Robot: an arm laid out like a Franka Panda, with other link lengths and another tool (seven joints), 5 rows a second.
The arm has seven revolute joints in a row. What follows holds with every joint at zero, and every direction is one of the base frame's. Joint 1 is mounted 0.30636 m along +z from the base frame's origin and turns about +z. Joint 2 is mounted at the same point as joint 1 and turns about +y. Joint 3 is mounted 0.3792 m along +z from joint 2 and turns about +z. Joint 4 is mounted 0.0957 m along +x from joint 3 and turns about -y. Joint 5 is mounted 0.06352 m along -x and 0.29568 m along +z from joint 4 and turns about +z. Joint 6 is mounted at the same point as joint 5 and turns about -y. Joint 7 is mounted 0.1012 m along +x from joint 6 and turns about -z. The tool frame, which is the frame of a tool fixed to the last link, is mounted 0.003 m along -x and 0.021 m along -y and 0.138 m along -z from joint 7; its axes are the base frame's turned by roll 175.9, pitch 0 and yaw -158.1 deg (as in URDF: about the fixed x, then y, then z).
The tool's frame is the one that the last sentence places.
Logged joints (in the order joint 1, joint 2, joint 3, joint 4, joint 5, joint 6, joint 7), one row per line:
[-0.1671, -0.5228, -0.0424, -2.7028, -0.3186, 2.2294, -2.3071]
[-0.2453, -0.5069, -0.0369, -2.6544, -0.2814, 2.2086, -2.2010]
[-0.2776, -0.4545, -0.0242, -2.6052, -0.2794, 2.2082, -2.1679]
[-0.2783, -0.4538, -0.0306, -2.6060, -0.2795, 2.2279, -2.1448]
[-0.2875, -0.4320, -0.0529, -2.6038, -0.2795, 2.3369, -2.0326]
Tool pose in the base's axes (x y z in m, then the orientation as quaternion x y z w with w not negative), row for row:
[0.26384, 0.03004, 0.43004, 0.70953, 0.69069, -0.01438, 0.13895]
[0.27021, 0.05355, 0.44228, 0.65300, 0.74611, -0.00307, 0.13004]
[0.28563, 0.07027, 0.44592, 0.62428, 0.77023, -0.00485, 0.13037]
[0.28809, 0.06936, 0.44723, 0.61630, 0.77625, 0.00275, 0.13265]
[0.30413, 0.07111, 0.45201, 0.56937, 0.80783, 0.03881, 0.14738]
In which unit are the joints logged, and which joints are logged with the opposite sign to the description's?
The joints are logged in radians. Opposite sign: joint 1, joint 7.
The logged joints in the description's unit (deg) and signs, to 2 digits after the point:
[9.57, -29.95, -2.43, -154.86, -18.25, 127.74, 132.19]
[14.05, -29.04, -2.11, -152.09, -16.12, 126.54, 126.11]
[15.91, -26.04, -1.39, -149.27, -16.01, 126.52, 124.21]
[15.95, -26.00, -1.75, -149.31, -16.01, 127.65, 122.89]
[16.47, -24.75, -3.03, -149.19, -16.01, 133.89, 116.46]

